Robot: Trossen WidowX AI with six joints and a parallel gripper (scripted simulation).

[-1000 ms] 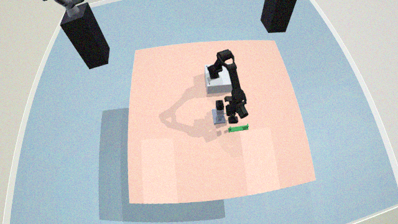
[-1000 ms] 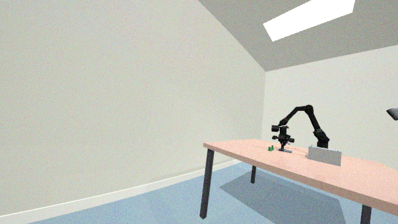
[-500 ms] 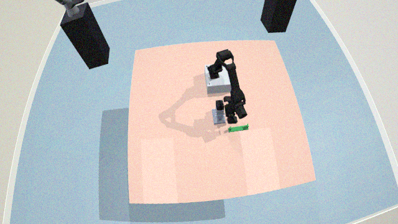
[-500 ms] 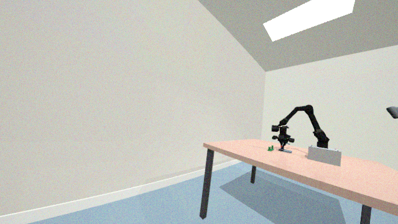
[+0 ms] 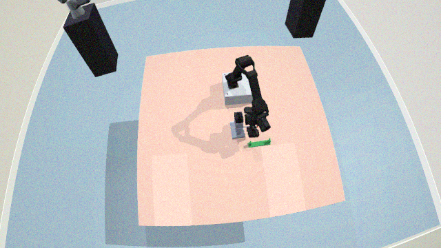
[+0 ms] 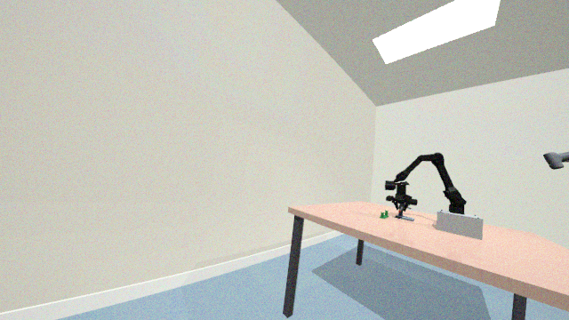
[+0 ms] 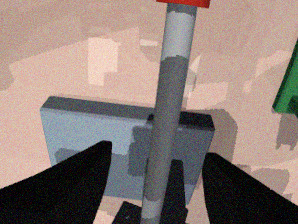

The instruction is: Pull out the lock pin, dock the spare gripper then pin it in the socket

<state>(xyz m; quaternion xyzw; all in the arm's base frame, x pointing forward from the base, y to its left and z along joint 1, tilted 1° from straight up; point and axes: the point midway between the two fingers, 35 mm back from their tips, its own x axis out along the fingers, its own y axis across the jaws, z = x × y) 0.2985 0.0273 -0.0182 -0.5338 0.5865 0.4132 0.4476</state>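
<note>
Right now the mount socket is 5 cm to the right of my gripper tip and 1 cm behind it. Also, from my gripper tip: spare gripper: 7 cm above, 5 cm to the right, 2 cm behind; green cradle: 10 cm ahead, 6 cm to the left, 3 cm below.
</note>
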